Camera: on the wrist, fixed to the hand. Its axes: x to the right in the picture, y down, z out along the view.
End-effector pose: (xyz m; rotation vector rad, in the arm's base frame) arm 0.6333 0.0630 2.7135 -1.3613 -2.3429 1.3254
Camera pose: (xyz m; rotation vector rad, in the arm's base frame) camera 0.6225 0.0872 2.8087 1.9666 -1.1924 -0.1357
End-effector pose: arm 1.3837 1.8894 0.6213 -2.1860 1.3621 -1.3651
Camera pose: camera 1.3715 1.9494 0.6989 1.2142 1.8017 0.2193
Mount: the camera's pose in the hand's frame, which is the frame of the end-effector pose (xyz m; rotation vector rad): -0.0038 -0.0720 -0.0676 -0.0531 -0.0995 -3.1053
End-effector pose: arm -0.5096 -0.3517 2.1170 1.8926 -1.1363 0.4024
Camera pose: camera -0.4414 -0.2801 2.1163 1.3279 2.0910 -1.3173
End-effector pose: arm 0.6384 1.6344 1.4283 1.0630 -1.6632 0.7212
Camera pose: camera 0.7320 1.6612 1.4450 1.8521 1.0818 -1.3787
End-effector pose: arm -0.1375 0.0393 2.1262 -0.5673 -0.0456 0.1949
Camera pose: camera -0.1224 -0.0567 2.1080 0.0130 -0.9180 -2.7800
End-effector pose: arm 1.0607 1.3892 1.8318 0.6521 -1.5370 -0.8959
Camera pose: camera 1.1220 1.3406 1.7714 -1.6282 -0.6501 1.5507
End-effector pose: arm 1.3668 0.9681 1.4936 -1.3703 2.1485 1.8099
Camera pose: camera 1.4468 0.9200 1.4610 -1.5713 -1.0146 0.0644
